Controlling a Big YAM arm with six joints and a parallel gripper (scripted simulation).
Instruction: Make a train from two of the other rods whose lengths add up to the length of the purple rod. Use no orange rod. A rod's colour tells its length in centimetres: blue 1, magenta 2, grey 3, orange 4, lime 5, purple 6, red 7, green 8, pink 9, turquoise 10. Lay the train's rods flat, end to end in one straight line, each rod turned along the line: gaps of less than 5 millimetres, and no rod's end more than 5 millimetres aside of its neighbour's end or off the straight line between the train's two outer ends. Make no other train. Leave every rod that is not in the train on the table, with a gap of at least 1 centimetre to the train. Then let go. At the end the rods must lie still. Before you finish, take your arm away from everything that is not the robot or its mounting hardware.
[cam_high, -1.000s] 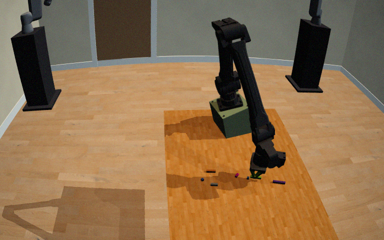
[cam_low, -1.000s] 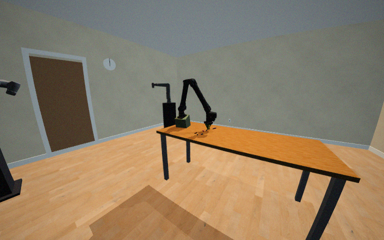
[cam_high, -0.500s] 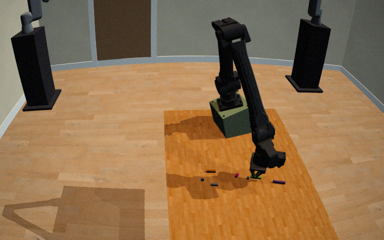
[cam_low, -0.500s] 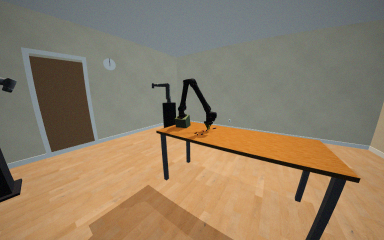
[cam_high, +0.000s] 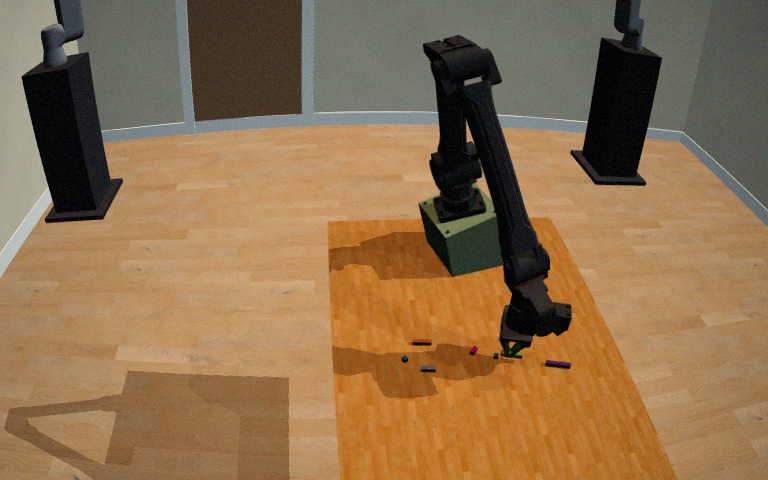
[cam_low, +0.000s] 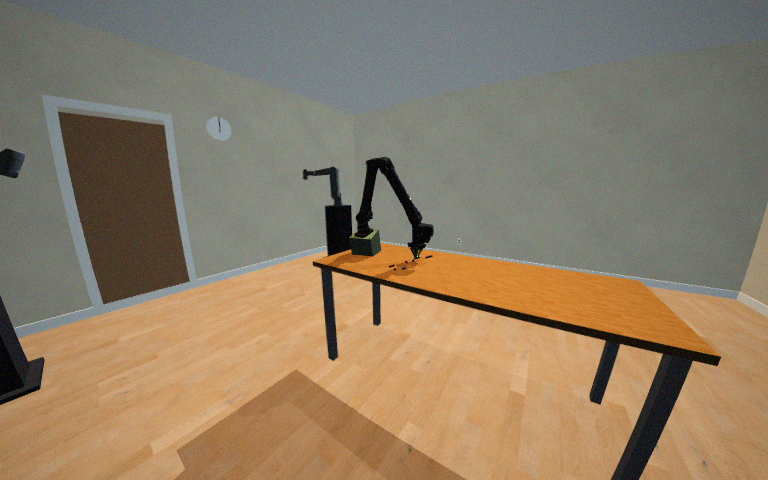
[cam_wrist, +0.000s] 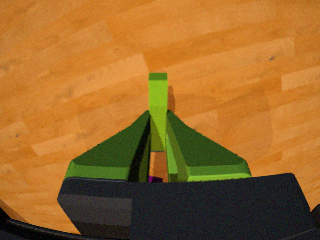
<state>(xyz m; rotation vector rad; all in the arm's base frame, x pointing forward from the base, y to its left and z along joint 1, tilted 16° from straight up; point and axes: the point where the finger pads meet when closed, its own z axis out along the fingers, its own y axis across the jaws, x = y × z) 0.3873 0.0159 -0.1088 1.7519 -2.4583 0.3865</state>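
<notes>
Now: the lime rod 10 mm to the left of my hand. The rest, counted from my hand: grey rod 180 mm to the right, 20 mm below, 10 mm ahead; then purple rod 110 mm to the left, 40 mm ahead, 20 mm below; then magenta rod 70 mm to the right, 30 mm behind, 20 mm below.
</notes>
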